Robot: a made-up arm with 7 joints.
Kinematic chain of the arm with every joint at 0, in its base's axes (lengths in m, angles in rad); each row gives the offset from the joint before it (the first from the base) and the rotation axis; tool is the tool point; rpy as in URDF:
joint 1: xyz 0 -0.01 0.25 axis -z
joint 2: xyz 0 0 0.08 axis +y
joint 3: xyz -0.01 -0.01 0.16 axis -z
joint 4: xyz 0 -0.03 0.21 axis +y
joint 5: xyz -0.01 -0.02 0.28 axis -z
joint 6: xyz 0 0.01 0.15 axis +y
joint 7: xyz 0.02 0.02 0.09 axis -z
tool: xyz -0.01 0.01 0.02 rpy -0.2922 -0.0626 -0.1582
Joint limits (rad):
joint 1: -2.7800..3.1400
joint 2: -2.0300..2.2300
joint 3: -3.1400..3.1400
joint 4: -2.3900..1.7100
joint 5: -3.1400..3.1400
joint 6: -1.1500..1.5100
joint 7: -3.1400..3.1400
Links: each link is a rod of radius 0.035 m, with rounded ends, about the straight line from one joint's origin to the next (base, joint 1, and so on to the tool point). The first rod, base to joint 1, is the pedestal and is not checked.
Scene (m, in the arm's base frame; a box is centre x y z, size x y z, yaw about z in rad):
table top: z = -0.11
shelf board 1: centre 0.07 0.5 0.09 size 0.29 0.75 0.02 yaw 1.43
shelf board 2: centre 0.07 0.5 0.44 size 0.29 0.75 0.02 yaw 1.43
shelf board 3: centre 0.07 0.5 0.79 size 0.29 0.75 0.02 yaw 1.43
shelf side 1: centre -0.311 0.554 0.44 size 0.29 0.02 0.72 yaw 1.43
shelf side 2: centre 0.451 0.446 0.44 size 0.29 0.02 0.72 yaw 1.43
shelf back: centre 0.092 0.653 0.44 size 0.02 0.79 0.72 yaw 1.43
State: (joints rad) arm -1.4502 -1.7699 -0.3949 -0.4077 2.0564 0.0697 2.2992
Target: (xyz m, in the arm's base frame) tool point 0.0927 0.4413 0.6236
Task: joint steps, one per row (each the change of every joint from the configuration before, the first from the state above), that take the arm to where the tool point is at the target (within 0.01 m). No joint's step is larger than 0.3 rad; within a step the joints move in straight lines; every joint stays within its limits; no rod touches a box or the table.
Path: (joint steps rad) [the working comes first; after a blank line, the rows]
Joints at the target: -2.7800 -0.6225 -1.8121 -1.8548 2.2180 0.3919 2.3095
Straight joint move there: touches shelf side 2.

1: -0.1776 0.1105 -0.2882 -0.2984 0.0344 0.1016 0.0029
2: -0.1776 0.1104 -0.2883 -0.2983 0.0344 0.1017 0.0029
3: -0.1776 0.1105 -0.2882 -0.2984 0.0343 0.1016 0.0029
4: -0.1775 0.1105 -0.2883 -0.2984 0.0344 0.1016 0.0029
5: -0.1776 0.1105 -0.2882 -0.2983 0.0344 0.1016 0.0029
6: -0.1776 0.1104 -0.2882 -0.2984 0.0344 0.1017 0.0029
7: -0.1322 0.2423 0.1561 0.1716 -0.0223 -0.1438 -0.0035
8: -0.1321 0.2423 0.1561 0.1715 -0.0224 -0.1438 -0.0036

